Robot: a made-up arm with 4 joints. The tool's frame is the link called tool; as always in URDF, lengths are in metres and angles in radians. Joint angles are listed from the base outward.
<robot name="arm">
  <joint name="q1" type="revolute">
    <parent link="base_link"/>
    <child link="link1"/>
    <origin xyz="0.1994 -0.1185 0.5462" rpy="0 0 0"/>
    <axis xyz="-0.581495 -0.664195 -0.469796"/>
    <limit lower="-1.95" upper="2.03"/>
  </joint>
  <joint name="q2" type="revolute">
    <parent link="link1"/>
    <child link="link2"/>
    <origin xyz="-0.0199 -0.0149 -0.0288" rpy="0 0 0"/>
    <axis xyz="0 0 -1"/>
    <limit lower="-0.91" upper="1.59"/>
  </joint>
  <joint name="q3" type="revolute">
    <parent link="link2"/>
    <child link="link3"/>
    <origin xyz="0.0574 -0.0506 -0.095" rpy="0 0 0"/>
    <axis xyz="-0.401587 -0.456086 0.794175"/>
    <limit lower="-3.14" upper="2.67"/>
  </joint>
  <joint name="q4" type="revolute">
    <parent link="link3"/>
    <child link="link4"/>
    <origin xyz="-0.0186 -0.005 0.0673" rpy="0 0 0"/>
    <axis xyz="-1 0 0"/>
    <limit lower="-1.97" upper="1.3"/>
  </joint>
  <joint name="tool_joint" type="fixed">
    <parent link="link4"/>
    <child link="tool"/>
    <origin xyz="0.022 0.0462 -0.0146" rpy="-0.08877 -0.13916 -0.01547"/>
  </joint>
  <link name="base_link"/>
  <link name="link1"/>
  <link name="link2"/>
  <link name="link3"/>
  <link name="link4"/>
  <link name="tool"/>
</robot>
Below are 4 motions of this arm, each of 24 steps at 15 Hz.
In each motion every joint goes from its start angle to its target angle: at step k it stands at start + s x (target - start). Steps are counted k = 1, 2, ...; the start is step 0. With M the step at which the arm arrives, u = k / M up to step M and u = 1 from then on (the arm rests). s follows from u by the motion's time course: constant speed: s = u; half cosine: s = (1 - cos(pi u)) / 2; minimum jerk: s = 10 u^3 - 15 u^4 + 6 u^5.
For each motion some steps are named. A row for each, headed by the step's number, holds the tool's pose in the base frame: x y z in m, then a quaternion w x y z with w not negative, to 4 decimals.
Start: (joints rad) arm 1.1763 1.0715 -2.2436 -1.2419
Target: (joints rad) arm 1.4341 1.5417 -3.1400 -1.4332
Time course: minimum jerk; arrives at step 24
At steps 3, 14, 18, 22, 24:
3: 0.0698 -0.2521 0.4472 0.4605 -0.6501 0.4875 0.3574
14: 0.1218 -0.2109 0.3800 0.7673 -0.5889 0.2348 0.0967
18: 0.1549 -0.1983 0.3714 0.8326 -0.5441 0.1031 -0.0046
22: 0.1689 -0.1941 0.3712 0.8498 -0.5233 0.0457 -0.0438
24: 0.1697 -0.1939 0.3712 0.8505 -0.5222 0.0427 -0.0457

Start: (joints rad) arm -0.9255 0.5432 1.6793 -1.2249
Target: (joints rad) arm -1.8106 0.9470 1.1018 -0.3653
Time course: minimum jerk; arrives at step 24
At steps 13, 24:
13: 0.0995 -0.1421 0.5303 0.7506 0.4936 0.2084 0.3868
24: 0.1032 -0.1391 0.5387 0.7716 0.4104 0.3333 0.3537

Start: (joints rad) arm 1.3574 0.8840 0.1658 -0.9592
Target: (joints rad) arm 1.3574 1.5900 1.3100 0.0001
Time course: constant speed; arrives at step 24
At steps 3, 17, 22, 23, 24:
3: 0.1774 -0.1766 0.5452 0.5797 -0.0551 -0.7338 -0.3501
17: 0.2119 -0.1960 0.4930 0.5095 -0.4308 -0.5312 -0.5222
22: 0.2171 -0.2057 0.4753 0.4574 -0.5437 -0.4238 -0.5618
23: 0.2177 -0.2075 0.4719 0.4458 -0.5645 -0.4006 -0.5676
24: 0.2181 -0.2092 0.4686 0.4339 -0.5846 -0.3770 -0.5726

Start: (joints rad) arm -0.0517 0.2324 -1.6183 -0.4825
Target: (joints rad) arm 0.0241 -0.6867 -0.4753 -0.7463
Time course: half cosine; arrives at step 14
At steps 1, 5, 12, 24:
1: 0.2640 -0.2547 0.4616 0.5530 0.3839 0.1541 -0.7232
5: 0.2947 -0.2143 0.4797 0.7287 0.3791 0.1330 -0.5546
12: 0.2785 -0.1101 0.5113 0.9248 0.3649 0.1073 0.0133
24: 0.2731 -0.1051 0.5125 0.9238 0.3626 0.1079 0.0592

